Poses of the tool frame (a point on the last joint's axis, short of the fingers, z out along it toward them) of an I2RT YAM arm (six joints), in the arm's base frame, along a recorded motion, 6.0 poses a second.
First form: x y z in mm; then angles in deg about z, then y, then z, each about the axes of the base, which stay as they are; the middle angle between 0 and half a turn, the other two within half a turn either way.
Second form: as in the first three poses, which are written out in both.
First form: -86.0 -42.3 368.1 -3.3 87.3 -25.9
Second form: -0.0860 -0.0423 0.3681 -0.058 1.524 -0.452
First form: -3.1 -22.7 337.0 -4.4 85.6 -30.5
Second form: -0.0031 -0.0227 0.3370 -0.077 1.494 -0.532
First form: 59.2 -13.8 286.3 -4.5 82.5 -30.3
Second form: 0.0592 -0.0138 0.2863 -0.079 1.440 -0.529
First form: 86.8 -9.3 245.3 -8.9 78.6 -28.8
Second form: 0.0868 -0.0093 0.2453 -0.155 1.372 -0.503
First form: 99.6 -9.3 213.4 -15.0 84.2 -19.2
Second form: 0.0996 -0.0093 0.2134 -0.262 1.470 -0.335
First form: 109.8 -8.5 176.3 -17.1 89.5 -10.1
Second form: 0.1098 -0.0085 0.1763 -0.298 1.562 -0.176
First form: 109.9 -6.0 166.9 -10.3 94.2 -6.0
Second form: 0.1099 -0.0060 0.1669 -0.180 1.644 -0.105
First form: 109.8 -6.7 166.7 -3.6 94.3 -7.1
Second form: 0.1098 -0.0067 0.1667 -0.063 1.646 -0.124
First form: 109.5 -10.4 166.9 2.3 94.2 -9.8
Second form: 0.1095 -0.0104 0.1669 0.040 1.644 -0.171
